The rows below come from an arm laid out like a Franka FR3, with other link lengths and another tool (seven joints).
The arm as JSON. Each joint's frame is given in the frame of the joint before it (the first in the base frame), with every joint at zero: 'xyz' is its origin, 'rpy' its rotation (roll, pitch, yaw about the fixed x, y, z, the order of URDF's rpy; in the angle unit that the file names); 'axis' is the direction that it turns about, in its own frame. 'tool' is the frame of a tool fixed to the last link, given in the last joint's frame.
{
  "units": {
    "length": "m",
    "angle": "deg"
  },
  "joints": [
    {
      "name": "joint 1",
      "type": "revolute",
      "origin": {
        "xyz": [
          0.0,
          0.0,
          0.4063
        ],
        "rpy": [
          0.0,
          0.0,
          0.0
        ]
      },
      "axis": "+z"
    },
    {
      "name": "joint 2",
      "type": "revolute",
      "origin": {
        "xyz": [
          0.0,
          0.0,
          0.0
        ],
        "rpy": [
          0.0,
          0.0,
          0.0
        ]
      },
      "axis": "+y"
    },
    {
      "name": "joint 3",
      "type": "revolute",
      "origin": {
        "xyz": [
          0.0,
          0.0,
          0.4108
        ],
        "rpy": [
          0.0,
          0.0,
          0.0
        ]
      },
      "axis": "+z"
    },
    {
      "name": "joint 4",
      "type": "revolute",
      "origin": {
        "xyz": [
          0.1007,
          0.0,
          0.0
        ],
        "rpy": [
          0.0,
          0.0,
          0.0
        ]
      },
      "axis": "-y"
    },
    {
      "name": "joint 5",
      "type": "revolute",
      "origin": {
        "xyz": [
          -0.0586,
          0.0,
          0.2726
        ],
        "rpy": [
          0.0,
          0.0,
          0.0
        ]
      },
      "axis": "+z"
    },
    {
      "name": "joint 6",
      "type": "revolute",
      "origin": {
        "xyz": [
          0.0,
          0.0,
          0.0
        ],
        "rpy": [
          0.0,
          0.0,
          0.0
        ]
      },
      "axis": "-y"
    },
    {
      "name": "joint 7",
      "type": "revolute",
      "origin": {
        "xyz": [
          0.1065,
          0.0,
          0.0
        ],
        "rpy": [
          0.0,
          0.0,
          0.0
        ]
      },
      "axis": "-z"
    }
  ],
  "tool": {
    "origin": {
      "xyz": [
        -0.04,
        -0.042,
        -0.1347
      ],
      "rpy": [
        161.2,
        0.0,
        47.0
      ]
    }
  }
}
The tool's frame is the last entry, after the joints.
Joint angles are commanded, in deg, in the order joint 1, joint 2, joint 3, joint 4, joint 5, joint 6, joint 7. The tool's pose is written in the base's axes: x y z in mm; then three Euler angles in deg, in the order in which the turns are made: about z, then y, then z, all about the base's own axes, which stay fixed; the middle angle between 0 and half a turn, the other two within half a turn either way. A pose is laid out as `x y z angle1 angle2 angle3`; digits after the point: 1 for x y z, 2 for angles.
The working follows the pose.
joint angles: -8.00 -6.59 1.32 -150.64 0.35 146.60 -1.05
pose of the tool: 326.2 -80.9 508.0 94.93 159.27 -44.28
Where each joint sits with the arm in this pose, in the base's axes (m; each line is computed from the numbers above, not from the rounded line before):
joint 1: 0.0000 0.0000 0.4063
joint 2: 0.0000 0.0000 0.4063
joint 3: -0.0467 0.0066 0.8144
joint 4: 0.0527 -0.0051 0.8259
joint 5: 0.2587 -0.0297 0.6397
joint 6: 0.2587 -0.0297 0.6397
joint 7: 0.3643 -0.0426 0.6444
the tool: 0.3262 -0.0809 0.5080

